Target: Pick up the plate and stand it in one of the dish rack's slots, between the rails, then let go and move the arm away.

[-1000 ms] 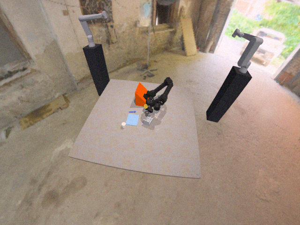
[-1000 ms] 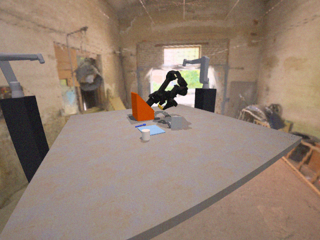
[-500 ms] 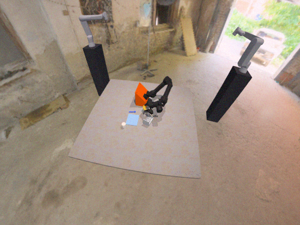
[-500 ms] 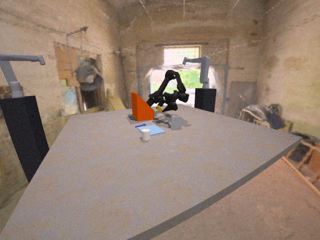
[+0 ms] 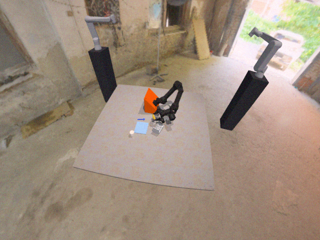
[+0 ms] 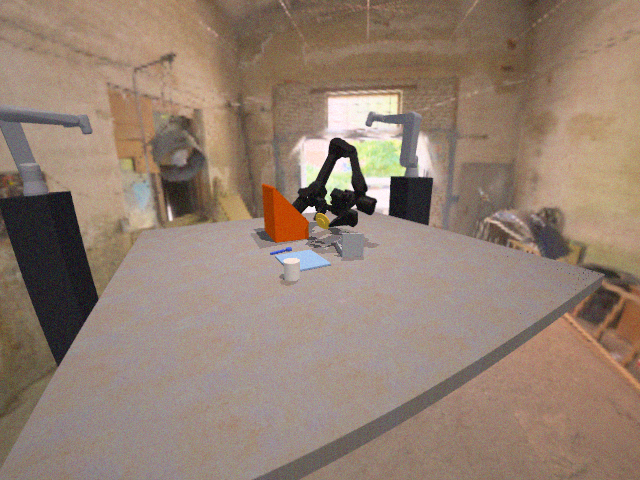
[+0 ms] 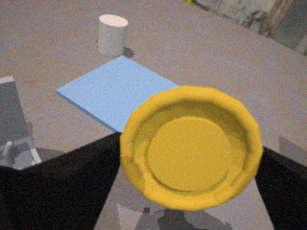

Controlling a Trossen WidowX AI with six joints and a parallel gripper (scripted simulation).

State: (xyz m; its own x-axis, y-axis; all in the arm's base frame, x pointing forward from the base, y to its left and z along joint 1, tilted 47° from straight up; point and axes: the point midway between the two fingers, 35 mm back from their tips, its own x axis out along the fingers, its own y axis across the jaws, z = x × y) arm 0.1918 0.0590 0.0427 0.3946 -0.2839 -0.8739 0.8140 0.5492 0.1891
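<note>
The grey dish rack lies 80 mm to the left of my gripper tip, 70 mm below it and 70 mm ahead of it. Round my gripper tip: yellow plate: 10 mm to the left; then blue spoon: 140 mm to the right, 90 mm below, 10 mm behind; then light blue mat: 100 mm to the right, 100 mm ahead, 90 mm below.
</note>
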